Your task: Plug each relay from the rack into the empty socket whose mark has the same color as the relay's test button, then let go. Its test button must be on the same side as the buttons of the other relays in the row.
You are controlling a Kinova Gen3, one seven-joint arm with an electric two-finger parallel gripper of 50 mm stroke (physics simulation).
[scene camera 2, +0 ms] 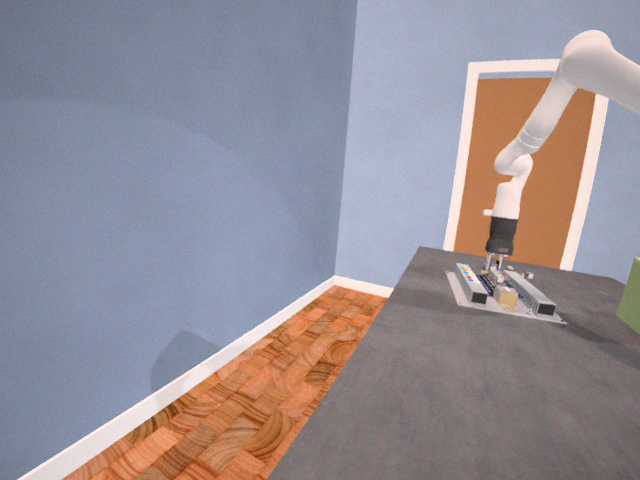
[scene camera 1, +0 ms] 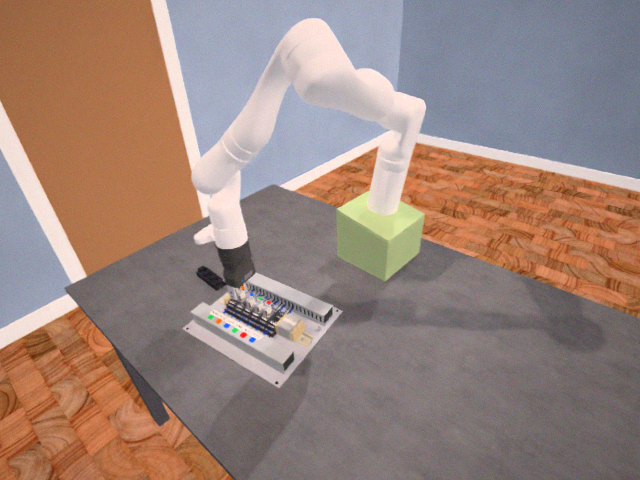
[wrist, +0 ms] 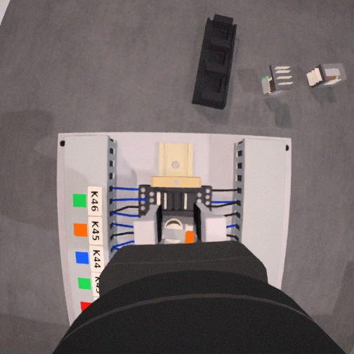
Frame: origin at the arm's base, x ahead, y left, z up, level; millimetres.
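Seen in the pictures: gripper, fingertip midpoint: (scene camera 2: 491, 270) (scene camera 1: 238, 294); arm's base, link origin: (scene camera 1: 382, 206).
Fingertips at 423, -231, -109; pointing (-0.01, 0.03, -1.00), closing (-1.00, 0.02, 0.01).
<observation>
Offsets run from my fingertips to a thing's top centre, as dx, dy, dz.
My gripper (wrist: 177, 216) (scene camera 2: 493, 261) is shut on a clear relay (wrist: 173, 233) with an orange test button (wrist: 189, 237) on its right in the wrist view. The relay is upright over the socket row, level with the orange mark (wrist: 80, 230) of K45. Its base is hidden, so I cannot tell if it is seated. The socket (wrist: 172, 201) beside the green mark (wrist: 79, 200) of K46 is empty. In scene camera 1, relays with blue @[+5, +45, +17] (scene camera 1: 251, 294), green @[+7, +73, +17] (scene camera 1: 260, 298) and red @[+9, +101, +17] (scene camera 1: 268, 302) buttons stand in the row. The black rack @[-53, -160, -30] (wrist: 217, 46) (scene camera 1: 210, 277) shows empty pockets.
A relay with a green button (wrist: 277, 81) and another relay (wrist: 326, 75) lie on their sides on the table, right of the rack. Grey wire ducts (wrist: 86, 165) (wrist: 265, 200) flank the row on the base plate (wrist: 135, 150). A tan end block @[+15, +185, -6] (scene camera 1: 290, 328) stands at the row's near end.
</observation>
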